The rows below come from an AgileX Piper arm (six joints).
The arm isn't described. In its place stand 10 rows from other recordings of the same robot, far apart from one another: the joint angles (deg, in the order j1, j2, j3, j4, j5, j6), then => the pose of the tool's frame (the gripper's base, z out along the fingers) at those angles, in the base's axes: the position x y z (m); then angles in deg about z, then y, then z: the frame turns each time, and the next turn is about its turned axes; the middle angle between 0 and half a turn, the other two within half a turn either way.
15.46, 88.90, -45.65, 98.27, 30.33, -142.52 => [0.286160, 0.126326, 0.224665, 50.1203, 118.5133, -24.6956]
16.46, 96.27, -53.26, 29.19, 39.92, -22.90 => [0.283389, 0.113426, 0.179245, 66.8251, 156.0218, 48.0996]
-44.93, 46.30, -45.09, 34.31, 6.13, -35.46 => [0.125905, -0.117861, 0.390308, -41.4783, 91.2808, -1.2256]
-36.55, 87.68, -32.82, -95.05, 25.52, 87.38 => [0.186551, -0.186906, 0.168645, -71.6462, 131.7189, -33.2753]
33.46, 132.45, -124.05, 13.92, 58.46, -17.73 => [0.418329, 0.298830, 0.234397, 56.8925, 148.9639, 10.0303]
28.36, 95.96, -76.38, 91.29, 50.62, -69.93 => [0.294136, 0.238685, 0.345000, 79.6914, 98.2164, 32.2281]
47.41, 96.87, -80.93, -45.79, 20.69, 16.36 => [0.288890, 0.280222, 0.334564, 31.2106, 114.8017, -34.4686]
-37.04, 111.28, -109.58, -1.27, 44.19, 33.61 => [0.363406, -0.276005, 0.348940, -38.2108, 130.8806, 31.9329]
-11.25, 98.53, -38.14, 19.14, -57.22, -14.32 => [0.316857, -0.088604, 0.203148, -27.2519, 89.6863, -3.5880]
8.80, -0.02, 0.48, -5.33, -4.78, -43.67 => [0.054850, 0.009204, 0.217964, 9.2494, 80.7045, -49.0542]
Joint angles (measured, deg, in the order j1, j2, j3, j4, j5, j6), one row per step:
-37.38 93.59 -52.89 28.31 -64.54 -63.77
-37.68 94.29 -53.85 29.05 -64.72 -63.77
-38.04 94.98 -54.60 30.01 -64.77 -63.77
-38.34 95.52 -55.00 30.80 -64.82 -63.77
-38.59 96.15 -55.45 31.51 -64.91 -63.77
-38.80 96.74 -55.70 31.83 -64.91 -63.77
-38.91 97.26 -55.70 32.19 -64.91 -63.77
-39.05 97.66 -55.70 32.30 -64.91 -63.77
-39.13 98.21 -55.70 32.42 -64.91 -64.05
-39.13 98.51 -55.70 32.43 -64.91 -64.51
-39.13 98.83 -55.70 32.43 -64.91 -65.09
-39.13 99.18 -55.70 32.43 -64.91 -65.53
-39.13 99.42 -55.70 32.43 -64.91 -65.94
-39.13 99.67 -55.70 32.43 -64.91 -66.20
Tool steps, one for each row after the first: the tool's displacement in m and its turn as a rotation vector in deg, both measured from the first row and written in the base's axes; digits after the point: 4 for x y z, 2 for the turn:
0.0008 -0.0042 0.0004 0.18 -0.67 -0.80
0.0009 -0.0086 -0.0005 0.72 -1.22 -1.74
0.0005 -0.0119 -0.0022 1.27 -1.53 -2.52
0.0007 -0.0152 -0.0042 1.77 -1.79 -3.23
0.0012 -0.0178 -0.0068 2.17 -1.68 -3.63
0.0016 -0.0195 -0.0103 2.71 -1.44 -3.97
0.0017 -0.0210 -0.0129 3.02 -1.18 -4.18
0.0025 -0.0224 -0.0164 3.33 -0.56 -4.45
0.0032 -0.0230 -0.0183 3.35 0.07 -4.64
0.0039 -0.0236 -0.0204 3.34 0.82 -4.86
0.0047 -0.0242 -0.0226 3.39 1.48 -5.03
0.0052 -0.0247 -0.0242 3.39 2.03 -5.18
0.0058 -0.0251 -0.0258 3.45 2.45 -5.28

